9 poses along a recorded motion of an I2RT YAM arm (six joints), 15 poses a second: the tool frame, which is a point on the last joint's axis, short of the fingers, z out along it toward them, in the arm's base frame.
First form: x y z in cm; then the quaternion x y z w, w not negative.
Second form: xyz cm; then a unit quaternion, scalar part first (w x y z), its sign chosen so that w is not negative. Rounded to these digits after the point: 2 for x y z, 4 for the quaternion.
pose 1, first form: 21.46, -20.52, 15.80, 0.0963, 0.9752, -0.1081, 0.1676
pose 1, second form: 21.46, -20.52, 15.80, 0.1676, 0.0963, 0.9752, -0.1081
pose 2, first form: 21.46, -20.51, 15.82, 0.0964, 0.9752, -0.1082, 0.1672
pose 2, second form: 21.46, -20.51, 15.82, 0.1672, 0.0964, 0.9752, -0.1082
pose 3, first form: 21.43, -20.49, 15.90, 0.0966, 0.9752, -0.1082, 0.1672
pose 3, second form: 21.43, -20.49, 15.90, 0.1672, 0.0966, 0.9752, -0.1082
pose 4, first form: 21.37, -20.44, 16.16, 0.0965, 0.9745, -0.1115, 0.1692
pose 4, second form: 21.37, -20.44, 16.16, 0.1692, 0.0965, 0.9745, -0.1115
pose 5, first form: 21.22, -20.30, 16.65, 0.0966, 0.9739, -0.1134, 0.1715
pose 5, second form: 21.22, -20.30, 16.65, 0.1715, 0.0966, 0.9739, -0.1134
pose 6, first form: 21.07, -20.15, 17.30, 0.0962, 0.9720, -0.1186, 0.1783
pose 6, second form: 21.07, -20.15, 17.30, 0.1783, 0.0962, 0.9720, -0.1186
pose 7, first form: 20.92, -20.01, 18.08, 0.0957, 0.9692, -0.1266, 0.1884
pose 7, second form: 20.92, -20.01, 18.08, 0.1884, 0.0957, 0.9692, -0.1266
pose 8, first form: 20.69, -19.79, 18.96, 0.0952, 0.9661, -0.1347, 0.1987
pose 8, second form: 20.69, -19.79, 18.96, 0.1987, 0.0952, 0.9661, -0.1347
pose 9, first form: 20.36, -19.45, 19.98, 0.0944, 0.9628, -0.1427, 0.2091
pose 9, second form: 20.36, -19.45, 19.98, 0.2091, 0.0944, 0.9628, -0.1427
